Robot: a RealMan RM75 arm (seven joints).
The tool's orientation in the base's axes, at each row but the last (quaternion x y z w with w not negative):
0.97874 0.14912 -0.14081 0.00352
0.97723 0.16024 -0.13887 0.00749
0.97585 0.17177 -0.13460 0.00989
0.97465 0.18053 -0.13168 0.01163
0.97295 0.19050 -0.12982 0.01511
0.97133 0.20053 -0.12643 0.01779
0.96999 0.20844 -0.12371 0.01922
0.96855 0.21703 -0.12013 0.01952
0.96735 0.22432 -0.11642 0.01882
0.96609 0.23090 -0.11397 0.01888
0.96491 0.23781 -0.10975 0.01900
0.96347 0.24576 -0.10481 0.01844
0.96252 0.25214 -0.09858 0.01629
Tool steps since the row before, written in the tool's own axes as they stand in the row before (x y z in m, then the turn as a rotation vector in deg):
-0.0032 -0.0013 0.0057 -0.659 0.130 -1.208
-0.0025 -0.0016 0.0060 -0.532 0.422 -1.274
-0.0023 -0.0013 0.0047 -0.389 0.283 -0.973
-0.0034 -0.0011 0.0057 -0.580 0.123 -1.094
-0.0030 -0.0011 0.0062 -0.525 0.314 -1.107
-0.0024 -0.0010 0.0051 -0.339 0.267 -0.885
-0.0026 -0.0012 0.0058 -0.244 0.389 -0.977
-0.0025 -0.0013 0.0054 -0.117 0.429 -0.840
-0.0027 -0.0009 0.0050 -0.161 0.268 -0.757
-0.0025 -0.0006 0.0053 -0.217 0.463 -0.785
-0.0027 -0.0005 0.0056 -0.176 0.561 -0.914
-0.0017 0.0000 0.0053 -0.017 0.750 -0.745
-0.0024 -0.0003 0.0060 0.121 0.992 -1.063
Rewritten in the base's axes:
-0.0049 0.0000 -0.0045 -0.234 -0.257 1.338
-0.0044 0.0004 -0.0050 -0.008 -0.490 1.358
-0.0037 0.0002 -0.0039 -0.004 -0.332 1.033
-0.0049 -0.0006 -0.0046 -0.202 -0.240 1.204
-0.0046 -0.0006 -0.0052 -0.078 -0.396 1.199
-0.0037 -0.0004 -0.0043 0.015 -0.300 0.938
-0.0041 -0.0005 -0.0050 0.170 -0.366 1.001
-0.0040 -0.0003 -0.0046 0.268 -0.361 0.837
-0.0038 -0.0008 -0.0042 0.141 -0.243 0.769
-0.0036 -0.0010 -0.0046 0.186 -0.439 0.806
-0.0037 -0.0013 -0.0049 0.293 -0.496 0.921
-0.0025 -0.0013 -0.0048 0.487 -0.602 0.720
-0.0033 -0.0014 -0.0054 0.781 -0.721 1.000

